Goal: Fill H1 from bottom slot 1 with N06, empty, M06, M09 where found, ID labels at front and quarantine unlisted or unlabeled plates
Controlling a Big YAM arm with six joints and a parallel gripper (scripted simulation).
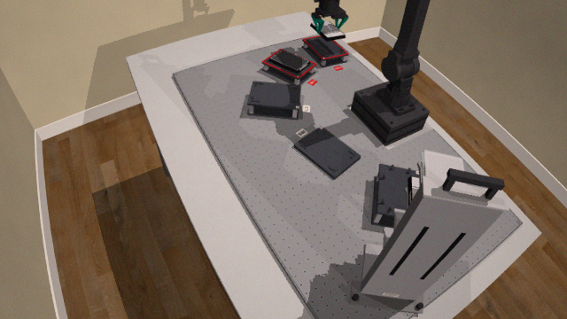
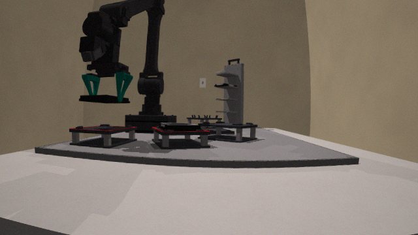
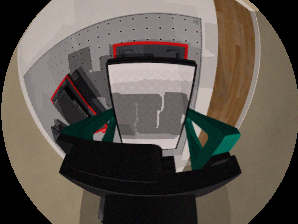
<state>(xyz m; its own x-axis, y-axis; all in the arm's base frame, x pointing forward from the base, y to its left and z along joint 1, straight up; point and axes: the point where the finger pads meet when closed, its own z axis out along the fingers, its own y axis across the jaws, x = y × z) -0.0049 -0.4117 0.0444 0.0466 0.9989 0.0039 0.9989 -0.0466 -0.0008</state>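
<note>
The red-rimmed quarantine nest lies 80 mm below my hand. Also, from my hand: white plate (830 mm to the left, 350 mm ahead, 220 mm above); then H1 deck label (850 mm to the left, 240 mm ahead, 120 mm below); then plate hotel H1 (890 mm to the left, 400 mm ahead, 90 mm above).
</note>
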